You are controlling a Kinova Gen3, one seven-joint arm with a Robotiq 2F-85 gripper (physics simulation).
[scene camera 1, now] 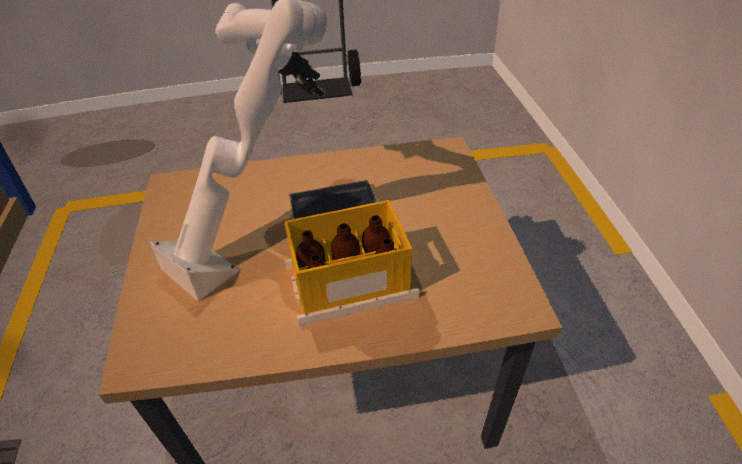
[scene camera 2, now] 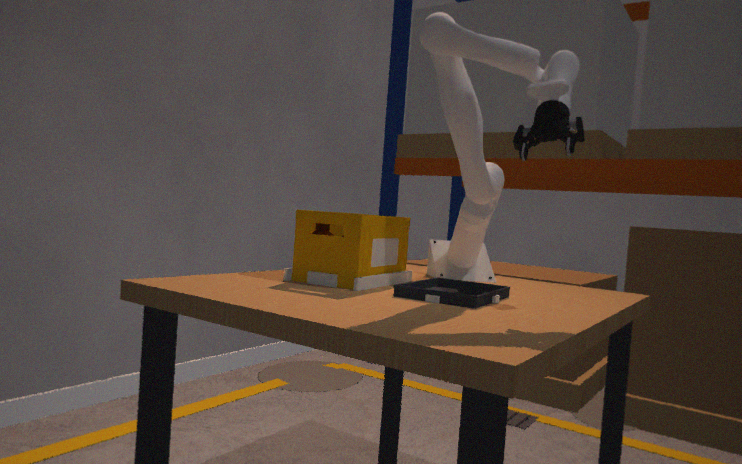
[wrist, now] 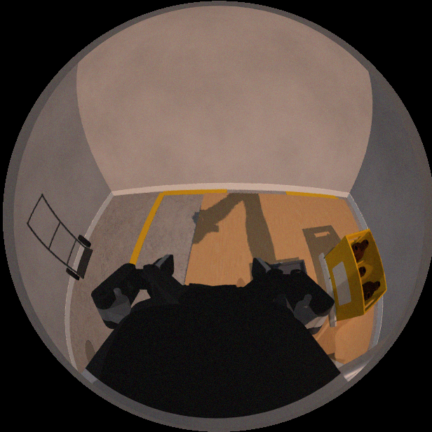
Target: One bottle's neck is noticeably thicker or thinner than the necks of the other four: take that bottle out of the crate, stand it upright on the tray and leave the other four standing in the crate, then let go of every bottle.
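Places are measured from the arm's base along level axes (x ahead, y left, z up), in metres.
Where they show: gripper, fingertip midpoint: (scene camera 1: 321, 85) (scene camera 2: 545, 155); arm's base, link origin: (scene camera 1: 191, 255) (scene camera 2: 461, 257).
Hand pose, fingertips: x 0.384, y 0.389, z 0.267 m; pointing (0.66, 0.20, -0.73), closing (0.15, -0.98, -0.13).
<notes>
Things, the pixels of their centre, and the offset from my fingertips.
- yellow crate, body centre: (scene camera 1: 348, 259) (scene camera 2: 353, 247) 0.477 m right, 0.037 m ahead, 0.241 m down
- left bottle, body centre: (scene camera 1: 318, 279) 0.537 m right, 0.039 m back, 0.243 m down
- right bottle, body centre: (scene camera 1: 387, 263) 0.502 m right, 0.133 m ahead, 0.243 m down
- dark tray, body centre: (scene camera 2: 454, 291) (scene camera 1: 334, 208) 0.187 m right, 0.010 m ahead, 0.316 m down
A yellow crate (scene camera 1: 312, 292) (scene camera 2: 328, 257) (wrist: 351, 306) stands on the table. In scene camera 1, three brown bottles stand in its far row: left (scene camera 1: 310, 250), middle (scene camera 1: 345, 245) and right (scene camera 1: 375, 237). In the near row, a left bottle (scene camera 1: 315, 259) and a right bottle (scene camera 1: 387, 244) show their tops above the wall. Their necks are too small and dark to tell surely which differs. The dark tray (scene camera 1: 331, 204) (scene camera 2: 456, 297) beside the crate looks empty. My gripper (scene camera 1: 316, 90) (scene camera 2: 547, 152) (wrist: 212, 265) is open and empty, high above the table and away from the crate.
White guide strips (scene camera 1: 358, 307) (scene camera 2: 383, 280) lie along the crate's base. The crate's high walls hide the lower parts of the bottles. The arm's white base (scene camera 1: 191, 273) (scene camera 2: 460, 268) stands on the table. A hand truck (scene camera 1: 318, 93) (wrist: 84, 261) stands on the floor by the wall.
</notes>
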